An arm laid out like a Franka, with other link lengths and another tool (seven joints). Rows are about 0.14 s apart.
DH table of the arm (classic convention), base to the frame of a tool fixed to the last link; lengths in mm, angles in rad. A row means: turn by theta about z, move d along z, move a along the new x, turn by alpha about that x. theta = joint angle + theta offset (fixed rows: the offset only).
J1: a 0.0; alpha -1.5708; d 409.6; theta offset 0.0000
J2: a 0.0; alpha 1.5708; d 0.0; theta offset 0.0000
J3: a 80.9; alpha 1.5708; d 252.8; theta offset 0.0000
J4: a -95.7; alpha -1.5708; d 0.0; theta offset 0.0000
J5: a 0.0; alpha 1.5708; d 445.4; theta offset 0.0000
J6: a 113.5; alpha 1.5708; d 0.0; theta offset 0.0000
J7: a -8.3; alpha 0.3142; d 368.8; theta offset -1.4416
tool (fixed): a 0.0; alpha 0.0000; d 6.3; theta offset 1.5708
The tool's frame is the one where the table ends.
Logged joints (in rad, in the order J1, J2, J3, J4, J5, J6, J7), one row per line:
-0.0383 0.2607 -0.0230 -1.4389 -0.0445 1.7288 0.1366
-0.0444 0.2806 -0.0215 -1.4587 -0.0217 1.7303 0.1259
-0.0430 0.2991 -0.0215 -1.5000 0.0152 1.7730 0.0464
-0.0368 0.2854 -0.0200 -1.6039 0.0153 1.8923 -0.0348
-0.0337 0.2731 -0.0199 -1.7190 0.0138 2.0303 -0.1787
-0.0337 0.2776 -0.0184 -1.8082 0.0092 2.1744 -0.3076
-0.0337 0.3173 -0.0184 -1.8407 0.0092 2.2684 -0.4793
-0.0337 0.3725 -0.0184 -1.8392 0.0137 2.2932 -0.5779
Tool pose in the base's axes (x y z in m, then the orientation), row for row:
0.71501 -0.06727 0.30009 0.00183 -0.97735 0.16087 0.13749
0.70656 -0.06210 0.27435 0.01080 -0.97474 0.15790 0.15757
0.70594 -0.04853 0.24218 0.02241 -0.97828 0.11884 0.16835
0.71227 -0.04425 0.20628 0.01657 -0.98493 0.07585 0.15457
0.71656 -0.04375 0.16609 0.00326 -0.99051 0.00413 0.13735
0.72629 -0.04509 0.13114 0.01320 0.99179 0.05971 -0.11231
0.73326 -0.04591 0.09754 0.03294 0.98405 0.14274 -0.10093
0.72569 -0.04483 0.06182 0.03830 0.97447 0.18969 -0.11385
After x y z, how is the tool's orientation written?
As a quaternion, w x y z.
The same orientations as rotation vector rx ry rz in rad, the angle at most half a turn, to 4 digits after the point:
-3.0669 0.5048 0.4314
-3.0414 0.4927 0.4916
-3.0303 0.3681 0.5215
-3.0620 0.2358 0.4805
-3.1053 0.0129 0.4306
3.0899 0.1860 -0.3499
3.0283 0.4393 -0.3106
2.9889 0.5818 -0.3492

